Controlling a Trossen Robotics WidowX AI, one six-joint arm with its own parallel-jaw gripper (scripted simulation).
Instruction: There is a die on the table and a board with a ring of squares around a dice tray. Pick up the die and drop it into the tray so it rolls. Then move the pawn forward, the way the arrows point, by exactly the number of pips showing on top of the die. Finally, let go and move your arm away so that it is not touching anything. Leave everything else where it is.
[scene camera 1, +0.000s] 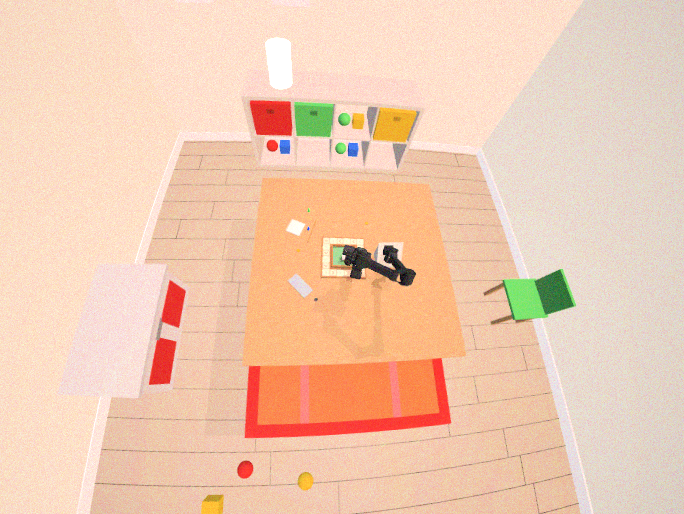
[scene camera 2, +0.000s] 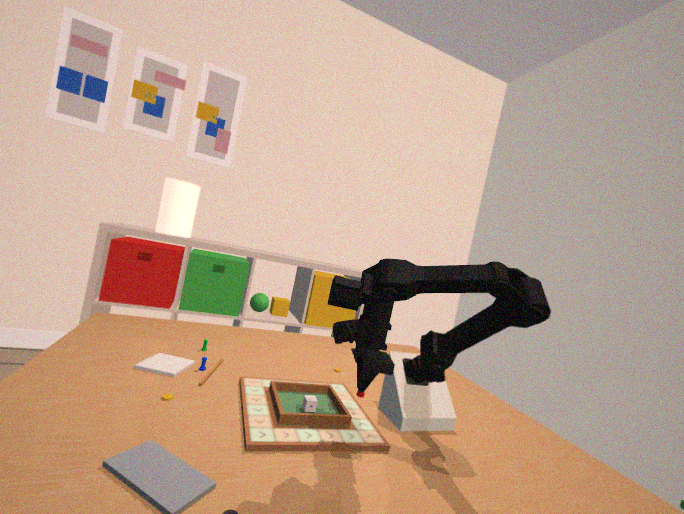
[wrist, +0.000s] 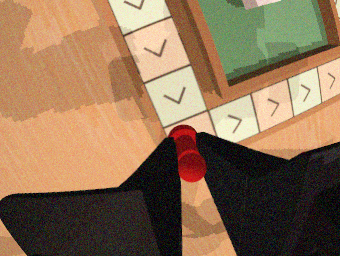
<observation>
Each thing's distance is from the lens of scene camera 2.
gripper (scene camera 2: 360, 390): 0.74 m
white pad (scene camera 2: 161, 363): 1.01 m
</observation>
